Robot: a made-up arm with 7 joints. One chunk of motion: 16 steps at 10 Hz.
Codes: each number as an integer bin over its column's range. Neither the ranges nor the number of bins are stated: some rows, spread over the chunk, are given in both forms.
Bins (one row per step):
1: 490 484 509 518 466 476
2: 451 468 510 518 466 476
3: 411 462 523 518 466 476
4: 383 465 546 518 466 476
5: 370 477 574 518 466 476
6: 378 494 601 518 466 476
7: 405 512 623 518 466 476
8: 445 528 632 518 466 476
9: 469 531 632 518 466 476
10: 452 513 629 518 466 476
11: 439 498 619 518 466 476
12: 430 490 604 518 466 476
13: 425 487 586 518 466 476
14: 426 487 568 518 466 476
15: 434 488 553 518 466 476
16: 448 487 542 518 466 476
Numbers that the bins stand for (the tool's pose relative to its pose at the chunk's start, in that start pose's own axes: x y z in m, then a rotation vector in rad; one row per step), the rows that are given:
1: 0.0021 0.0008 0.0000 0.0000 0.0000 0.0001
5: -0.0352 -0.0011 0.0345 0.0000 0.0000 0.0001
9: -0.0045 0.0135 0.0653 0.0000 0.0000 0.0001
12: -0.0166 0.0024 0.0504 0.0000 0.0000 0.0001
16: -0.0110 0.0016 0.0175 0.0000 0.0000 0.0001
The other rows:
2: -0.0101 -0.0035 0.0006 0.0000 0.0000 0.0001
3: -0.0225 -0.0051 0.0075 0.0000 0.0000 0.0001
4: -0.0312 -0.0043 0.0197 0.0000 0.0000 0.0001
6: -0.0327 0.0035 0.0488 0.0000 0.0000 0.0001
7: -0.0243 0.0084 0.0605 0.0000 0.0000 0.0001
8: -0.0119 0.0127 0.0653 0.0000 0.0000 0.0001
10: -0.0097 0.0086 0.0637 0.0000 0.0000 0.0001
11: -0.0138 0.0046 0.0584 0.0000 0.0000 0.0001
13: -0.0181 0.0016 0.0409 0.0000 0.0000 0.0001
14: -0.0178 0.0016 0.0313 0.0000 0.0000 0.0001
15: -0.0153 0.0019 0.0234 0.0000 0.0000 0.0001

